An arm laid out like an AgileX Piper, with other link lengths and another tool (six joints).
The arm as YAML. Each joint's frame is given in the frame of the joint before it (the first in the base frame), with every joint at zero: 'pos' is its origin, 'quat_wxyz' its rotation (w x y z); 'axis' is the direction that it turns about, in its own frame. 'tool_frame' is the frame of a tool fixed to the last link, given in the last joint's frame.
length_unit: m
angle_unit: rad
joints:
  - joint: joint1
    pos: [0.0, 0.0, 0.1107]
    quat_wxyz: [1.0, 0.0, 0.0, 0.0]
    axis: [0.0, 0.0, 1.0]
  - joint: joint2
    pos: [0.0, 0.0, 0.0]
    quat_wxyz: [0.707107, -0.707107, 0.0, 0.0]
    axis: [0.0, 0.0, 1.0]
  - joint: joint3
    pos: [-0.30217, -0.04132, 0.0]
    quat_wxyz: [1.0, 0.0, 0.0, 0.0]
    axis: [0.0, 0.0, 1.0]
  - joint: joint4
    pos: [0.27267, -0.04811, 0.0]
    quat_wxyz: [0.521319, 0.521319, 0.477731, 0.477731]
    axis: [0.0, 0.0, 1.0]
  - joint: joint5
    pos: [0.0, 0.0, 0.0]
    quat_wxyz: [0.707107, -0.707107, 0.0, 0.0]
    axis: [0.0, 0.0, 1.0]
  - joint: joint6
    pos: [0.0, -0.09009, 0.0]
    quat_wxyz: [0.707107, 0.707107, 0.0, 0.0]
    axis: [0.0, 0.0, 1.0]
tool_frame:
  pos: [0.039, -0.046, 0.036]
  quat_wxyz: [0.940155, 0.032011, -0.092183, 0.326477]
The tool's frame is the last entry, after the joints.
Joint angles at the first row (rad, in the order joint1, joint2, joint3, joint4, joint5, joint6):
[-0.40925, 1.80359, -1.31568, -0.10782, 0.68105, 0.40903]
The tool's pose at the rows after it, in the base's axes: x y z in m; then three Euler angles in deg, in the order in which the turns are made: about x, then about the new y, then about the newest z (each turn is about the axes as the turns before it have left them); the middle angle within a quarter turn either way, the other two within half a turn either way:
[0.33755 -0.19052 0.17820 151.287 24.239 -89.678]
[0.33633 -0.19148 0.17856 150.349 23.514 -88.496]
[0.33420 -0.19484 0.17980 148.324 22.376 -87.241]
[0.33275 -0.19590 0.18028 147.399 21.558 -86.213]
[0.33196 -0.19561 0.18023 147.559 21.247 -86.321]
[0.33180 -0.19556 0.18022 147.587 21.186 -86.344]
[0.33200 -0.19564 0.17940 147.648 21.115 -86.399]
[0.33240 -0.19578 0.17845 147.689 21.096 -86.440]
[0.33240 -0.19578 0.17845 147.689 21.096 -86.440]
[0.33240 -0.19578 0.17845 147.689 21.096 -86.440]
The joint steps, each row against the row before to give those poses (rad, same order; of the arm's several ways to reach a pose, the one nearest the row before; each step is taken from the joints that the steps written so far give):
[0.00000, -0.00400, -0.00001, -0.01468, 0.00185, 0.01705]
[-0.00002, -0.00002, 0.00000, -0.02814, 0.00181, 0.03795]
[0.00002, 0.00001, 0.00002, -0.05871, 0.00204, 0.05705]
[-0.00001, -0.00002, -0.00001, -0.02922, 0.00456, 0.03682]
[0.00001, 0.00001, 0.00000, 0.00032, 0.00607, 0.00000]
[0.00000, -0.00001, 0.00003, -0.00003, 0.00116, 0.00002]
[-0.00001, 0.00216, -0.00001, 0.00001, -0.00048, 0.00000]
[0.00002, 0.00252, -0.00003, -0.00001, -0.00177, 0.00002]
[0.00000, 0.00000, 0.00000, 0.00000, 0.00000, 0.00000]
[0.00000, 0.00000, 0.00000, 0.00000, 0.00000, 0.00000]

